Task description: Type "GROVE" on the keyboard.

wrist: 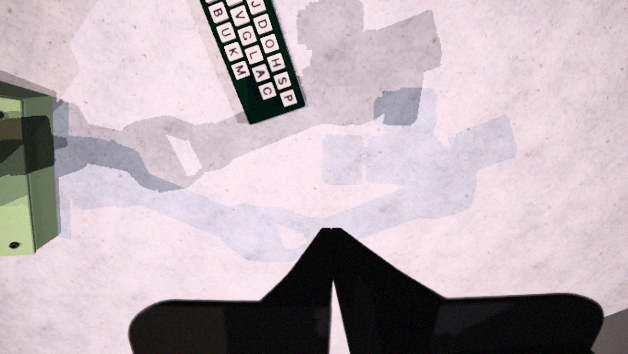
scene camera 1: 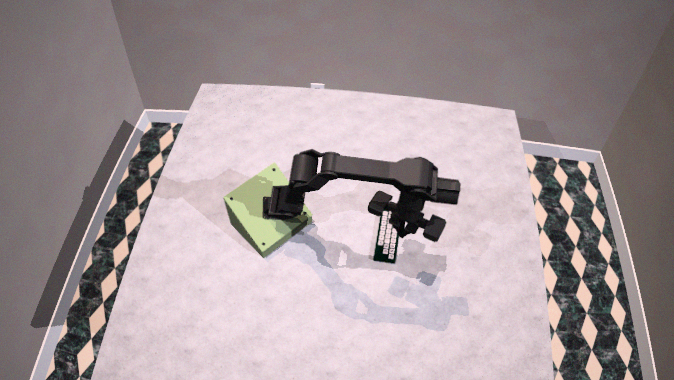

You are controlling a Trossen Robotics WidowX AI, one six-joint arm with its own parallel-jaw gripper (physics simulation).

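Pixels of known places: gripper, fingertip midpoint: (wrist: pixel 330 237) (scene camera 1: pixel 401 236); arm's base, link origin: (scene camera 1: pixel 273 208).
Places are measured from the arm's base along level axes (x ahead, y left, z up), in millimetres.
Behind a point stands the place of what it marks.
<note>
The dark green keyboard (scene camera 1: pixel 385 241) {x 311, y -125, z -66 mm} (wrist: pixel 253 76) {x 302, y -138, z -71 mm} with white letter keys lies on the table, partly hidden under the arm in the scene view. In the wrist view its far part is cut off at the top edge. There the G key (wrist: pixel 246 35) {x 323, y -107, z -66 mm}, O key (wrist: pixel 270 44) {x 336, y -127, z -66 mm} and V key (wrist: pixel 239 15) {x 329, y -90, z -66 mm} show; R and E do not show. My black gripper (scene camera 1: pixel 403 234) {x 312, y -228, z 119 mm} (wrist: pixel 330 237) {x 312, y -228, z 119 mm} is shut and empty, its tips together. It hangs above the table, over or beside the keyboard's right side in the scene view. Its exact height is hard to tell.
The arm's base stands on a light green block (scene camera 1: pixel 250 220) {x -71, y -37, z 5 mm} (wrist: pixel 42 175) {x 35, y -60, z -65 mm} to the left of the keyboard. The pale table (scene camera 1: pixel 210 320) {x -222, y -300, z -82 mm} (wrist: pixel 150 280) {x -8, y -246, z -82 mm} carries several arm shadows. A patterned floor (scene camera 1: pixel 582 270) and grey walls surround it.
</note>
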